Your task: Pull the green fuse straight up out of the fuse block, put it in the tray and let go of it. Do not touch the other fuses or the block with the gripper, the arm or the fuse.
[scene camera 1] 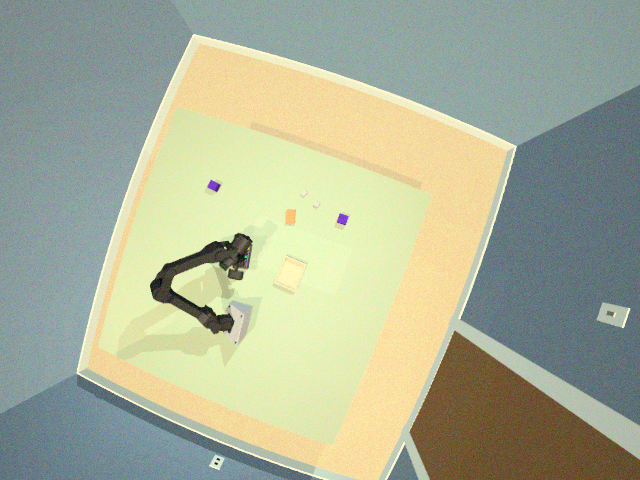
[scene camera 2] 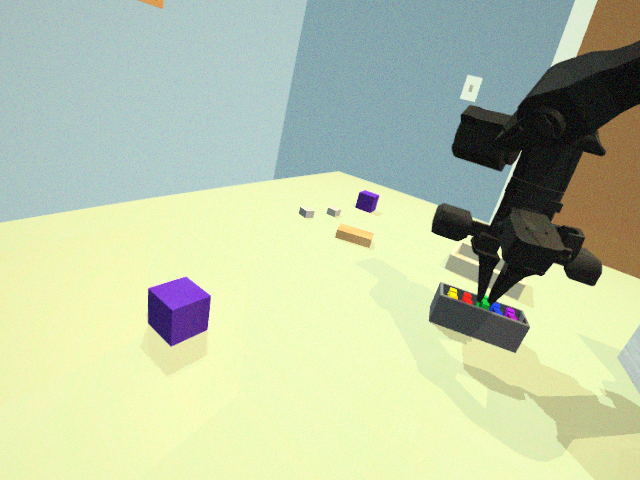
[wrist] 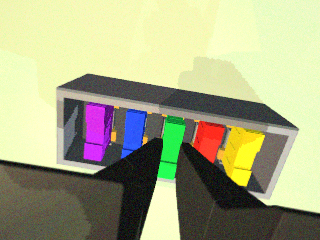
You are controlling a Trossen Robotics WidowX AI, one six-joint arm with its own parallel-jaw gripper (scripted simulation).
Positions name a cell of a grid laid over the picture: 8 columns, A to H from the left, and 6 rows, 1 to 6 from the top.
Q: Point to a green fuse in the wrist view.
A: E4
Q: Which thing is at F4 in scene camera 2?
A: A tray.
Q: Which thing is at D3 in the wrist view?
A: A blue fuse.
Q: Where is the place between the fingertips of my gripper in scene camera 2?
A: G4
